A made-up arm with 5 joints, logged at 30 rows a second.
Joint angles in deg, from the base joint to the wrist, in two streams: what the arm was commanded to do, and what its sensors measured. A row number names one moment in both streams.
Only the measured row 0 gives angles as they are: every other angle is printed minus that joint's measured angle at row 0.
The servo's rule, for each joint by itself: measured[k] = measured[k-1] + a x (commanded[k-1-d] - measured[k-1]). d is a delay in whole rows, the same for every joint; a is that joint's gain. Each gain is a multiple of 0.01, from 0.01 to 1. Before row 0 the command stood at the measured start. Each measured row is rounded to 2 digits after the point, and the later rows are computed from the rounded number. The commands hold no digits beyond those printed.
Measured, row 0:
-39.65, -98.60, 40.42, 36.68, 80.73
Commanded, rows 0 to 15:
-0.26, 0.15, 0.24, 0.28, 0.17
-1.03, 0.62, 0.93, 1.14, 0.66
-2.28, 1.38, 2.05, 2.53, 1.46
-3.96, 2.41, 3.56, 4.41, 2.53
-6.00, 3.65, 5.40, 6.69, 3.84
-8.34, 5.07, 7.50, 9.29, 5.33
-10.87, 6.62, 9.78, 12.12, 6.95
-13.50, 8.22, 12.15, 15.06, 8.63
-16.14, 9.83, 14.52, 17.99, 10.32
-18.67, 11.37, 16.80, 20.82, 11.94
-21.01, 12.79, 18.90, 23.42, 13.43
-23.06, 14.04, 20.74, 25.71, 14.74
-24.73, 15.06, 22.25, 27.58, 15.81
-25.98, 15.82, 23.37, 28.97, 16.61
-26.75, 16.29, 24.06, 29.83, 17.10
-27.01, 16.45, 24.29, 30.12, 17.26
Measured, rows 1 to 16:
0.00, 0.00, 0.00, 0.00, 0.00
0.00, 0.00, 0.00, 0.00, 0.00
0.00, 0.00, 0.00, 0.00, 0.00
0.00, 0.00, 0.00, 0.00, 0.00
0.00, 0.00, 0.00, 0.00, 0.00
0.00, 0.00, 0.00, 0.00, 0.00
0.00, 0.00, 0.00, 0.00, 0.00
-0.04, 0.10, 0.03, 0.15, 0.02
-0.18, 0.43, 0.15, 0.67, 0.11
-0.47, 1.04, 0.40, 1.66, 0.30
-0.96, 1.92, 0.81, 3.12, 0.61
-1.67, 3.03, 1.41, 5.01, 1.06
-2.60, 4.34, 2.20, 7.28, 1.66
-3.76, 5.80, 3.19, 9.85, 2.40
-5.12, 7.35, 4.35, 12.61, 3.27
-6.66, 8.94, 5.67, 15.46, 4.26
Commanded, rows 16 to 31:
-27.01, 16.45, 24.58, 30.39, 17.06
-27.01, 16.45, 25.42, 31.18, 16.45
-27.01, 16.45, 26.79, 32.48, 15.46
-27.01, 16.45, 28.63, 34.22, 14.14
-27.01, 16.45, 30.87, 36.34, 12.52
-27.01, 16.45, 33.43, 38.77, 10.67
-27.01, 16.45, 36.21, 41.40, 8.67
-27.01, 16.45, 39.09, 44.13, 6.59
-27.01, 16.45, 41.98, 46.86, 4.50
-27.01, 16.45, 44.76, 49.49, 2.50
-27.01, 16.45, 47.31, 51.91, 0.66
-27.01, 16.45, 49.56, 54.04, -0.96
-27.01, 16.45, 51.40, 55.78, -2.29
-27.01, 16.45, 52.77, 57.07, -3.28
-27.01, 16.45, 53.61, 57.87, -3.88
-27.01, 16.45, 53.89, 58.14, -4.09
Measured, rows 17 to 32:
-8.34, 10.50, 7.12, 18.30, 5.34
-10.11, 11.97, 8.65, 21.01, 6.47
-11.92, 13.29, 10.22, 23.50, 7.63
-13.71, 14.42, 11.78, 25.66, 8.78
-15.43, 15.32, 13.29, 27.41, 9.88
-17.01, 15.94, 14.69, 28.69, 10.89
-18.41, 16.27, 15.94, 29.45, 11.78
-19.61, 16.39, 17.06, 29.95, 12.52
-20.65, 16.43, 18.15, 30.60, 13.07
-21.54, 16.44, 19.27, 31.60, 13.40
-22.31, 16.45, 20.49, 32.99, 13.50
-22.97, 16.45, 21.84, 34.77, 13.36
-23.54, 16.45, 23.35, 36.89, 12.98
-24.03, 16.45, 25.02, 39.28, 12.38
-24.45, 16.45, 26.85, 41.85, 11.57
-24.81, 16.45, 28.82, 44.51, 10.58

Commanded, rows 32 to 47:
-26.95, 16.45, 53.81, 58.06, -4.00
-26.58, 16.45, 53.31, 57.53, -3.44
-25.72, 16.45, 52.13, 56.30, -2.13
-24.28, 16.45, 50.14, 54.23, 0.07
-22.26, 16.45, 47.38, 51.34, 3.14
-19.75, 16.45, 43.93, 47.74, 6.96
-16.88, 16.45, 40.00, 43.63, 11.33
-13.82, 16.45, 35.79, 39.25, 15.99
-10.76, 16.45, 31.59, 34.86, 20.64
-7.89, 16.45, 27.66, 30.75, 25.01
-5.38, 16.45, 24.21, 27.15, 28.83
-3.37, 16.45, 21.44, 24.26, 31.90
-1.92, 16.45, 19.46, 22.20, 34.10
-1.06, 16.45, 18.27, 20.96, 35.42
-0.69, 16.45, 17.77, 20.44, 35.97
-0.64, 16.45, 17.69, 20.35, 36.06
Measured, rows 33 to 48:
-25.12, 16.45, 30.89, 47.15, 9.45
-25.38, 16.45, 33.02, 49.67, 8.22
-25.61, 16.45, 35.17, 51.99, 6.93
-25.81, 16.45, 37.28, 54.00, 5.64
-25.98, 16.45, 39.29, 55.63, 4.39
-26.12, 16.45, 41.15, 56.82, 3.23
-26.24, 16.45, 42.81, 57.52, 2.21
-26.34, 16.45, 44.24, 57.81, 1.34
-26.37, 16.45, 45.42, 57.66, 0.67
-26.28, 16.45, 46.29, 56.94, 0.28
-26.00, 16.45, 46.79, 55.50, 0.25
-25.48, 16.45, 46.87, 53.30, 0.65
-24.68, 16.45, 46.49, 50.35, 1.53
-23.59, 16.45, 45.65, 46.79, 2.90
-22.22, 16.45, 44.37, 42.79, 4.73
-20.62, 16.45, 42.71, 38.59, 6.96

